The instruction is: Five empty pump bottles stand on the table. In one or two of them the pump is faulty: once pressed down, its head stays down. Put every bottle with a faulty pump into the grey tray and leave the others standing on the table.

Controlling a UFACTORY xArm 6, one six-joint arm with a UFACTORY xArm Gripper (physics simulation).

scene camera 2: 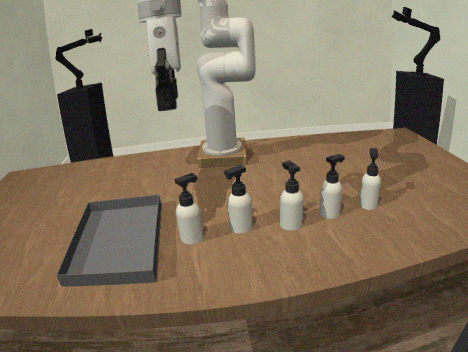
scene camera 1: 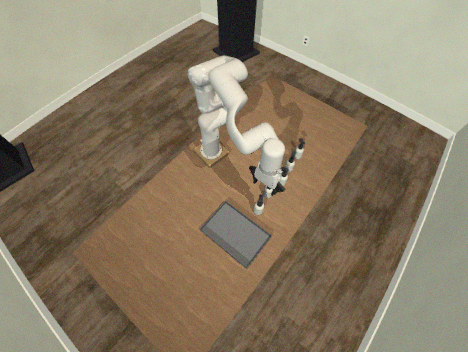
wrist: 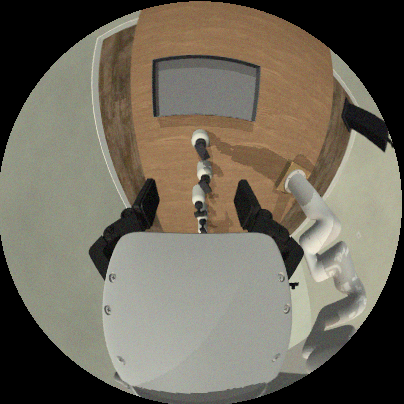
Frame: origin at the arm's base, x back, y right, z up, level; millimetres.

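Where they show: gripper, between the fingertips: (scene camera 2: 168, 104) (scene camera 1: 264, 187) (wrist: 196, 188); arm's base, origin of its link: (scene camera 2: 222, 147) (scene camera 1: 211, 150) (wrist: 294, 180).
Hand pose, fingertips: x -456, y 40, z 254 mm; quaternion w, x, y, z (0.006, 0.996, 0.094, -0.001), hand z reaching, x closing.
Each offset is from my fingertips to the top centre of the thing. Level surfaces: height alone.
Five white pump bottles with black pumps stand upright in a row on the table. The one nearest the tray {dz -150, dx +10, dy -8 mm} (scene camera 1: 258, 209) (scene camera 2: 190, 223) (wrist: 200, 136) is followed by the second {dz -150, dx +47, dy -111 mm} (scene camera 2: 240, 214) (wrist: 204, 168), the middle one {dz -150, dx +51, dy -222 mm} (scene camera 2: 291, 210), the fourth {dz -150, dx +88, dy -318 mm} (scene camera 2: 330, 200) and the fifth {dz -150, dx +116, dy -426 mm} (scene camera 1: 299, 153) (scene camera 2: 370, 191). In scene camera 2 all five heads are raised, with stem showing below each. The grey tray {dz -260, dx -11, dy +165 mm} (scene camera 1: 240, 232) (scene camera 2: 120, 240) (wrist: 205, 92) is empty. My gripper (scene camera 1: 266, 181) (scene camera 2: 166, 102) (wrist: 196, 188) is open and empty, high above the row; in scene camera 1 it partly hides some bottles.
The arm's base (scene camera 1: 210, 154) (scene camera 2: 222, 158) (wrist: 294, 176) stands on a wooden block behind the row. The tray lies beside the row's end, close to the first bottle. Black pedestals (scene camera 2: 85, 122) (scene camera 2: 419, 105) with small black arms stand beyond the table {dz -290 mm} (scene camera 1: 165, 220).
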